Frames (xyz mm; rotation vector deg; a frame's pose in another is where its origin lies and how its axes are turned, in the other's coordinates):
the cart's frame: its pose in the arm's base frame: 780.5 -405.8 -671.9 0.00 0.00 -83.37
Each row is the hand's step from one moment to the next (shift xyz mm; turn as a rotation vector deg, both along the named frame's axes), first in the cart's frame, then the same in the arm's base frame.
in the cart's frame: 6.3 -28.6 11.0 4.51 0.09 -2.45
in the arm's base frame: -27.7 -9.6 11.0 0.61 -4.47 -2.45
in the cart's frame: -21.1 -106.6 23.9 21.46 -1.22 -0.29
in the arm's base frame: -108.3 8.7 23.9 1.27 -21.46 -0.29
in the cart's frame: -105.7 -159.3 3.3 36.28 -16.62 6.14
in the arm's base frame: -170.4 86.6 3.3 -12.32 -37.96 6.14
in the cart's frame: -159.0 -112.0 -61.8 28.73 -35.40 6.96
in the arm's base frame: -129.6 145.0 -61.8 -31.85 -32.63 6.96
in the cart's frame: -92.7 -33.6 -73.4 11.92 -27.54 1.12
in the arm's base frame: -44.1 88.2 -73.4 -25.98 -15.02 1.12
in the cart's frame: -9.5 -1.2 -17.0 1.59 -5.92 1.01
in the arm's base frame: -2.3 9.3 -17.0 -5.70 -2.26 1.01
